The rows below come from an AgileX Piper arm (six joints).
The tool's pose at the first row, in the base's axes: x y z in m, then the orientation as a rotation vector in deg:
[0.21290 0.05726 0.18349 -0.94 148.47 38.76]
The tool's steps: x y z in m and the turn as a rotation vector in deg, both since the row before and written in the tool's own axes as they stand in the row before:
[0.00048 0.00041 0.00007 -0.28 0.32 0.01]
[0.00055 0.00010 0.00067 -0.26 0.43 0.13]
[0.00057 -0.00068 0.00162 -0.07 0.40 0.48]
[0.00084 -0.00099 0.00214 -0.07 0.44 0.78]
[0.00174 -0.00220 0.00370 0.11 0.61 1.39]
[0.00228 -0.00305 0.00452 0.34 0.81 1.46]
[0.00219 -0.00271 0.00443 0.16 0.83 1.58]
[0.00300 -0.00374 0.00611 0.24 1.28 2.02]
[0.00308 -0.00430 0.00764 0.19 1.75 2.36]
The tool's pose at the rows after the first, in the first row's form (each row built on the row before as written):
[0.21245 0.05770 0.18342 -1.13 148.68 39.18]
[0.21223 0.05816 0.18271 -1.19 149.03 39.63]
[0.21248 0.05839 0.18089 -0.73 149.47 39.96]
[0.21272 0.05863 0.17841 0.11 150.00 40.40]
[0.21287 0.05868 0.17377 1.75 150.86 40.84]
[0.21282 0.05848 0.16786 3.50 151.99 41.04]
[0.21265 0.05854 0.16223 5.37 153.07 41.51]
[0.21223 0.05868 0.15448 7.73 154.64 42.12]
[0.21198 0.05915 0.14520 10.43 156.65 43.01]

